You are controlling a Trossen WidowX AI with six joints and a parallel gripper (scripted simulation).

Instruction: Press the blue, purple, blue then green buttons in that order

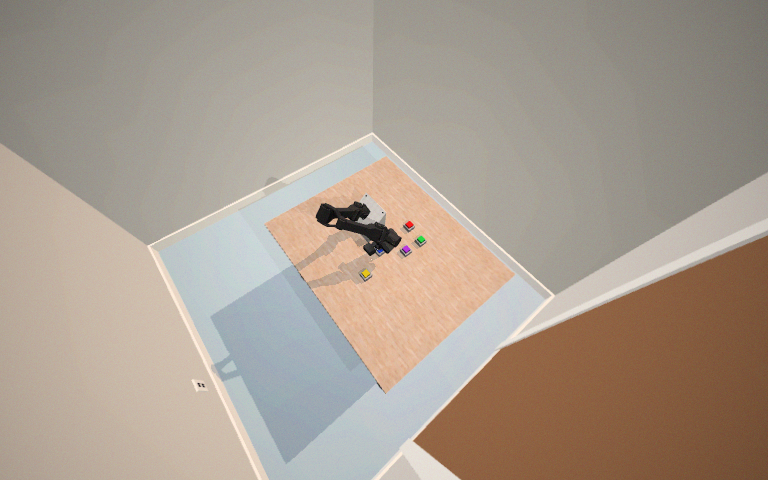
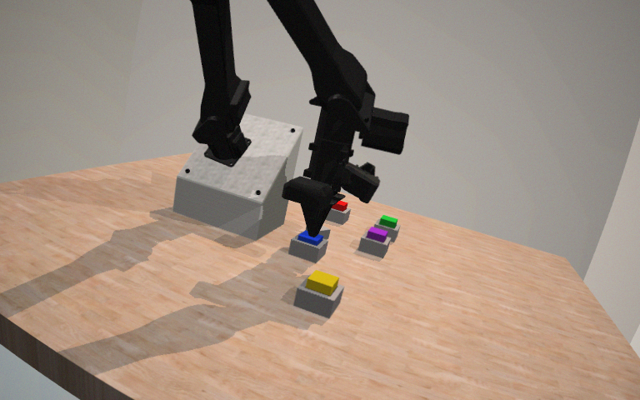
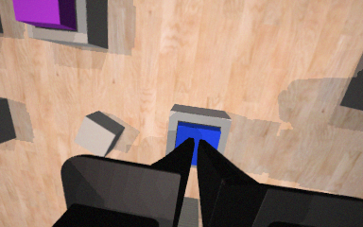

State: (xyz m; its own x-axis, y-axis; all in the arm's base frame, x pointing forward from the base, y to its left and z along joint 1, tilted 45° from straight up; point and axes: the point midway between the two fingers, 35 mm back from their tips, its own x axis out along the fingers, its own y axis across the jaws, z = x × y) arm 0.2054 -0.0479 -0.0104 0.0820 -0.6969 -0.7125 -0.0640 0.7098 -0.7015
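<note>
The blue button lies 10 mm below my gripper tip. From my gripper tip the other things lie so: purple button 120 mm to the left, 80 mm ahead; then yellow button 140 mm to the right, 80 mm ahead; then small grey block 90 mm to the left, 20 mm below, 20 mm behind.
</note>
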